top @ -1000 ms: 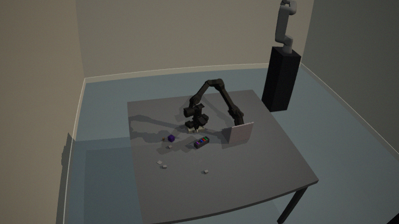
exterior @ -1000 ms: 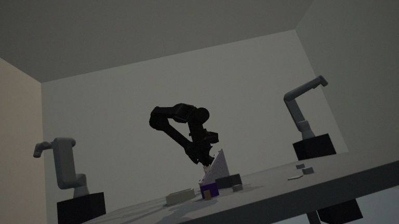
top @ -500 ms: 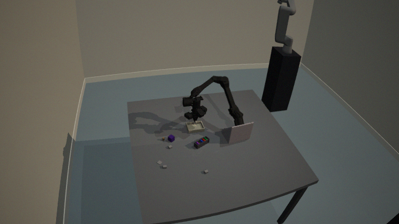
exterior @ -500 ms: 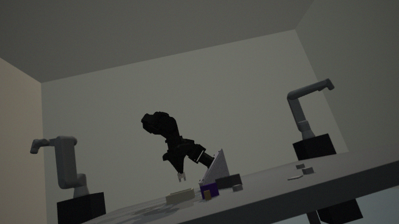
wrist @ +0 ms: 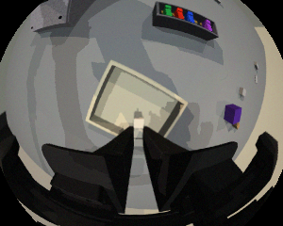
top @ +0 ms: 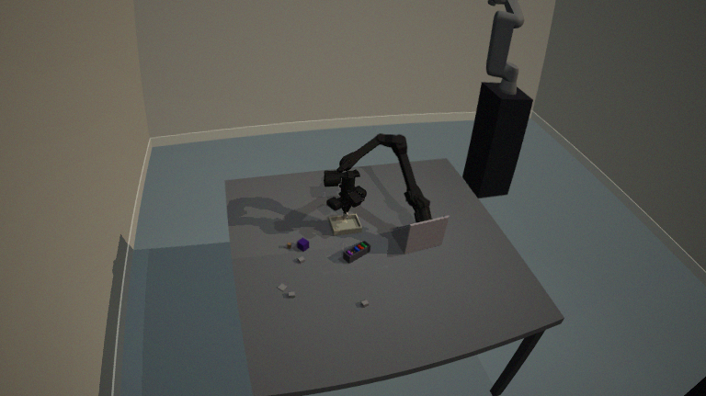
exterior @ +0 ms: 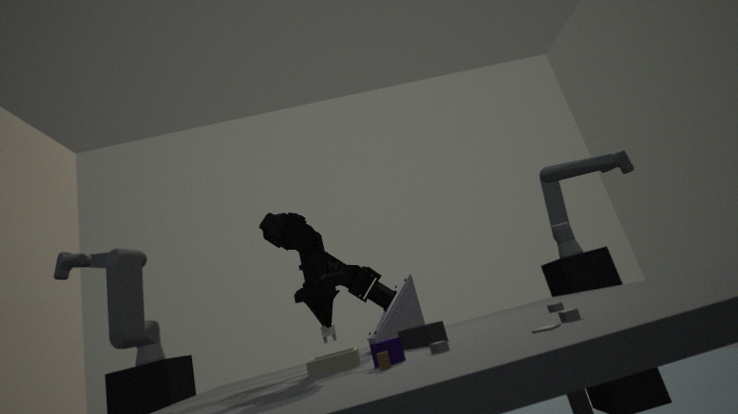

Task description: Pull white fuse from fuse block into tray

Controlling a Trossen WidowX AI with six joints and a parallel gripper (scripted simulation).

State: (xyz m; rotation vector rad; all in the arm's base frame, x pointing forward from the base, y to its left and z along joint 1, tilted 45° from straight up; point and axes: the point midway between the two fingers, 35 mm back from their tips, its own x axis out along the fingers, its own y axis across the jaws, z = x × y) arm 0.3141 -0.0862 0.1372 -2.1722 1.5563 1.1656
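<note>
The white fuse is 10 mm below my gripper tip. Round my gripper tip: red fuse (30 mm behind, 180 mm to the left, 60 mm below); green fuse (40 mm behind, 170 mm to the left, 60 mm below); cream tray (80 mm below).
</note>
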